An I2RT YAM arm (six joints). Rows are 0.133 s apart.
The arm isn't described. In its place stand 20 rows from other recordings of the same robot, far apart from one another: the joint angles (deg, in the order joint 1, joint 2, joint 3, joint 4, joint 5, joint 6), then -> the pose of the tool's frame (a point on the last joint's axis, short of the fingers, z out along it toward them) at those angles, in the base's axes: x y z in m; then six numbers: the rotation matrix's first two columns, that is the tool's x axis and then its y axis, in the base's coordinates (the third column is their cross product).
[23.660, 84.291, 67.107, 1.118, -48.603, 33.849] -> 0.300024 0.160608 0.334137 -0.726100 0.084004 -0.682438 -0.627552 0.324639 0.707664
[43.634, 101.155, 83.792, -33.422, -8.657, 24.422] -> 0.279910 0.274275 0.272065 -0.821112 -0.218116 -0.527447 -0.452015 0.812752 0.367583
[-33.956, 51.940, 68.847, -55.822, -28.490, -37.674] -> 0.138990 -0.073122 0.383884 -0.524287 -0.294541 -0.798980 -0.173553 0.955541 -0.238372
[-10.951, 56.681, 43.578, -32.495, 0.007, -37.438] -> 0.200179 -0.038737 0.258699 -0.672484 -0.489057 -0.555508 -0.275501 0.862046 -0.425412
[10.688, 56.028, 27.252, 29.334, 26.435, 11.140] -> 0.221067 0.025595 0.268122 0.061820 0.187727 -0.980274 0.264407 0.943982 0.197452
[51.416, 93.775, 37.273, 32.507, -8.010, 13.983] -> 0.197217 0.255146 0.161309 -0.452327 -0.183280 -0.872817 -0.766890 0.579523 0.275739
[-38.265, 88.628, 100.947, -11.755, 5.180, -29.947] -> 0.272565 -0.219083 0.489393 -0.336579 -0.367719 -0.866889 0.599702 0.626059 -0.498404
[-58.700, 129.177, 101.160, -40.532, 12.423, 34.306] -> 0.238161 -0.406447 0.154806 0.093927 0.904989 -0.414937 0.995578 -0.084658 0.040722
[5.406, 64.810, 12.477, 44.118, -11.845, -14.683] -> 0.210933 0.027302 0.179572 -0.062970 -0.255141 -0.964851 -0.320902 0.920607 -0.222498
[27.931, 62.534, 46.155, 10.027, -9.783, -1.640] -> 0.225665 0.126487 0.324154 -0.080228 -0.074456 -0.993992 -0.613346 0.789755 -0.009652
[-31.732, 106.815, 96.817, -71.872, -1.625, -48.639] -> 0.309749 -0.190357 0.274283 -0.948411 -0.295638 -0.114521 -0.286797 0.953978 -0.087593
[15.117, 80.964, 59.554, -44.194, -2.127, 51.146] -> 0.263972 0.072678 0.240859 -0.766029 0.599171 -0.232794 0.511897 0.787661 0.342859
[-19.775, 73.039, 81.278, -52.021, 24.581, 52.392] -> 0.233688 -0.099755 0.386907 0.070279 0.740289 -0.668606 0.876038 0.274766 0.396308
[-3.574, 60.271, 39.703, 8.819, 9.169, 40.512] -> 0.245569 -0.021022 0.290632 -0.013384 0.643393 -0.765419 0.297185 0.733456 0.611329
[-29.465, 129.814, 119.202, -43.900, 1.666, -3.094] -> 0.438750 -0.249067 0.240914 -0.735219 0.353408 -0.578409 0.467377 0.882347 -0.054972
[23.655, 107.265, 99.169, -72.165, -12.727, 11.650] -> 0.333707 0.154737 0.283346 -0.970103 -0.209898 -0.121830 -0.234440 0.940276 0.246817
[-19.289, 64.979, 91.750, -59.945, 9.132, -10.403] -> 0.178801 -0.068563 0.456924 -0.589511 0.017431 -0.807573 0.350850 0.906061 -0.236556
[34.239, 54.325, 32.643, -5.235, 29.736, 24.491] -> 0.183059 0.103230 0.245704 -0.391536 0.168945 -0.904521 0.043270 0.985293 0.165301
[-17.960, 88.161, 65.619, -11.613, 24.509, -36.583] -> 0.327299 -0.121618 0.279126 -0.790700 -0.313760 -0.525688 0.169218 0.713216 -0.680212
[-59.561, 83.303, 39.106, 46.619, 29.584, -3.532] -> 0.142688 -0.277518 0.252356 -0.040217 -0.037308 -0.998494 0.999085 0.013029 -0.040727
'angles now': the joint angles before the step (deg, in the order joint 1, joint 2, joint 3, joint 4, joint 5, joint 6). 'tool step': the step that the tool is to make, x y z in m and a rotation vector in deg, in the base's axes. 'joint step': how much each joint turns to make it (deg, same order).
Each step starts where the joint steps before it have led.
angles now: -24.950, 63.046, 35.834, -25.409, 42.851, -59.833
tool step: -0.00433, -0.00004, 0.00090, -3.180, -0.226, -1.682
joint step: -0.132, -1.464, -1.290, 1.882, 3.146, -0.723
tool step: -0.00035, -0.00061, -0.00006, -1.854, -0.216, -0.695
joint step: 0.002, -0.283, -0.676, 1.899, 1.662, -0.720
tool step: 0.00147, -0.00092, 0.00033, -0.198, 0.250, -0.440
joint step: 0.000, 0.610, 0.413, -0.108, 0.503, 0.219
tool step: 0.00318, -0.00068, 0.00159, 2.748, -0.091, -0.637
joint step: 0.022, 1.618, 2.167, -3.915, -1.552, 3.104
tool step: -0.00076, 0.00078, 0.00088, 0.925, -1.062, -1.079
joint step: 0.065, -0.001, 0.522, -1.725, -0.349, 2.447
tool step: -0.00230, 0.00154, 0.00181, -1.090, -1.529, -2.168
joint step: 0.327, -0.697, -0.063, -0.744, 1.748, 2.667
